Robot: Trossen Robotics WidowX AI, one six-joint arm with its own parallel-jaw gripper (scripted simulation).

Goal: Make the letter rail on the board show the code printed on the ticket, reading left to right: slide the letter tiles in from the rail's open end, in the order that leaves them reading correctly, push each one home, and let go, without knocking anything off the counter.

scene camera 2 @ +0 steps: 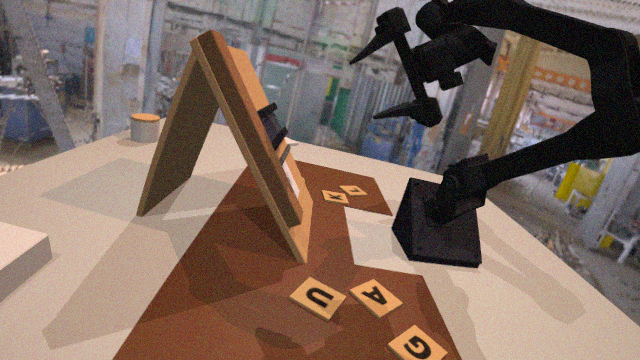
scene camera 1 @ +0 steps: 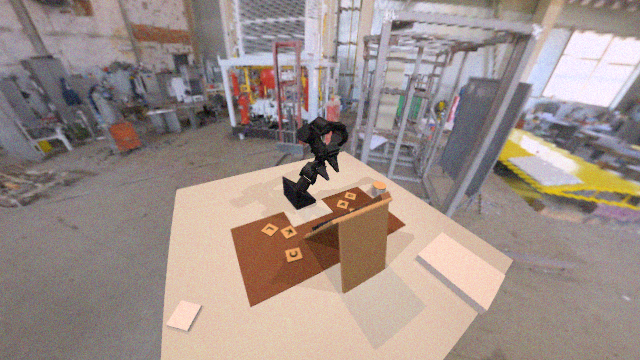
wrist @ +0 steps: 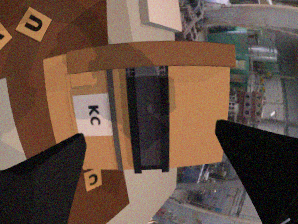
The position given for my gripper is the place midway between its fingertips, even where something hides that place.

My gripper [scene camera 2: 362,91] is open, holding nothing. I also see a letter tile [scene camera 2: 316,297], a white ticket [wrist: 92,113], a wooden a-frame board [wrist: 165,97] and a brown mat [wrist: 33,123].
The letter tile shows as well in the wrist view [wrist: 34,26]. My gripper is seen too in scene camera 1 [scene camera 1: 333,176] and in the wrist view [wrist: 151,134]. Scene camera 1 misses the white ticket, which is hidden by the wooden a-frame board.
